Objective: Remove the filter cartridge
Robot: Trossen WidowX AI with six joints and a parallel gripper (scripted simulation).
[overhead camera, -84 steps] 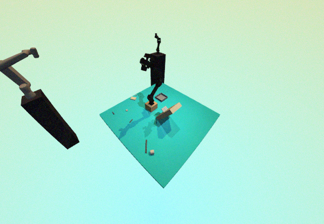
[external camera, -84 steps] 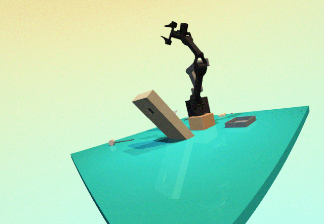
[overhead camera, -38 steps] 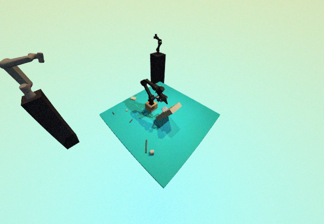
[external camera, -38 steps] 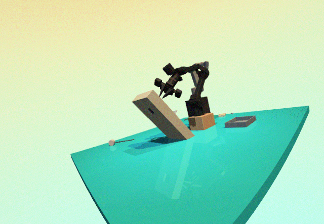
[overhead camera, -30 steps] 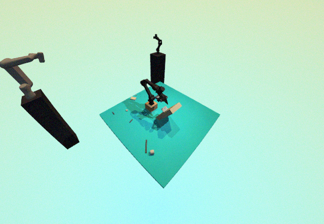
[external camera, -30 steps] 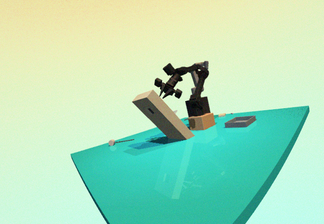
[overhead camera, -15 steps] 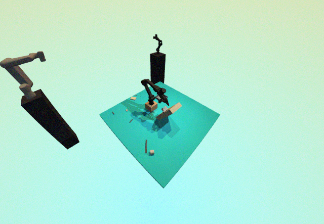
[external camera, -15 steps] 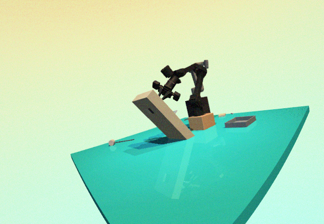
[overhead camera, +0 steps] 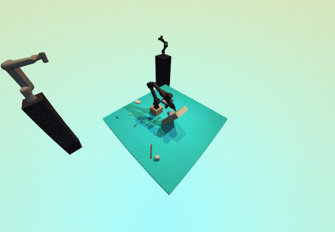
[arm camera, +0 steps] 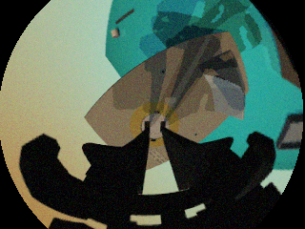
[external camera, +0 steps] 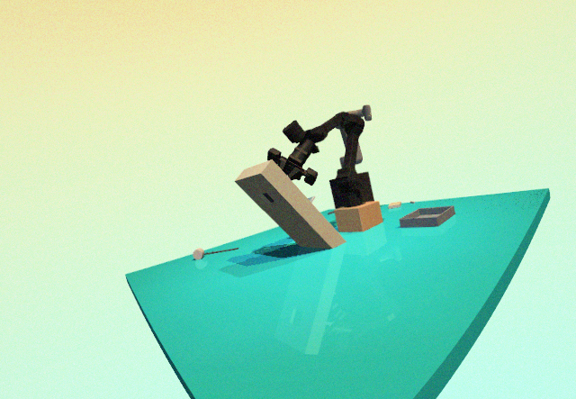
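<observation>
Right now my gripper tip is 20 mm short of the filter cartridge and 10 mm above it. The rest, counted from my gripper tip: dark grey tray 410 mm behind, 270 mm to the left, 240 mm below; then tan service panel 20 mm behind, 90 mm below.
</observation>
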